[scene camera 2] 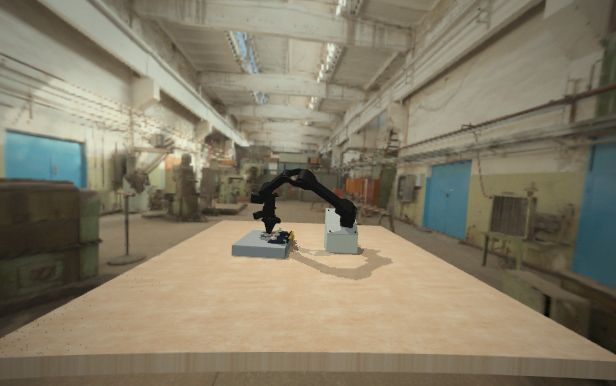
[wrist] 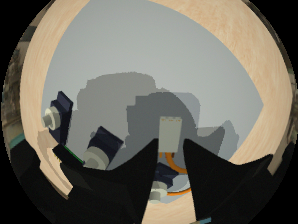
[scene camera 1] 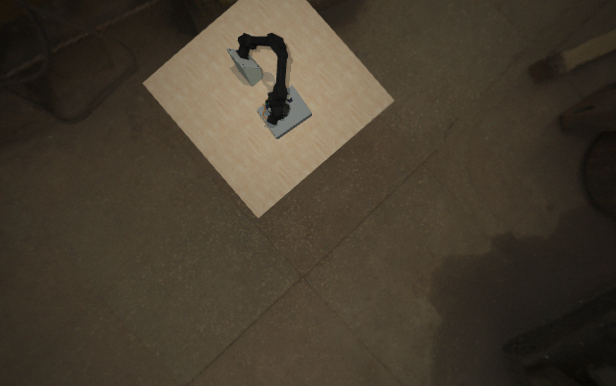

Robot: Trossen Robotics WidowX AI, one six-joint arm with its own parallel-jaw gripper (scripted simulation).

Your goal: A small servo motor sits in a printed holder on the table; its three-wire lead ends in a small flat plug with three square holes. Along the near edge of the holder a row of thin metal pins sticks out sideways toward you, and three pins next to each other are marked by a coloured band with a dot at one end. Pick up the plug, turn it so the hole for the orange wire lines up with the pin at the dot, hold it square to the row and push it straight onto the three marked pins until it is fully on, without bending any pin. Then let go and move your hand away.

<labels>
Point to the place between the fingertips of my gripper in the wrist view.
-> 171, 143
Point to a grey printed holder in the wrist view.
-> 123, 72
</labels>
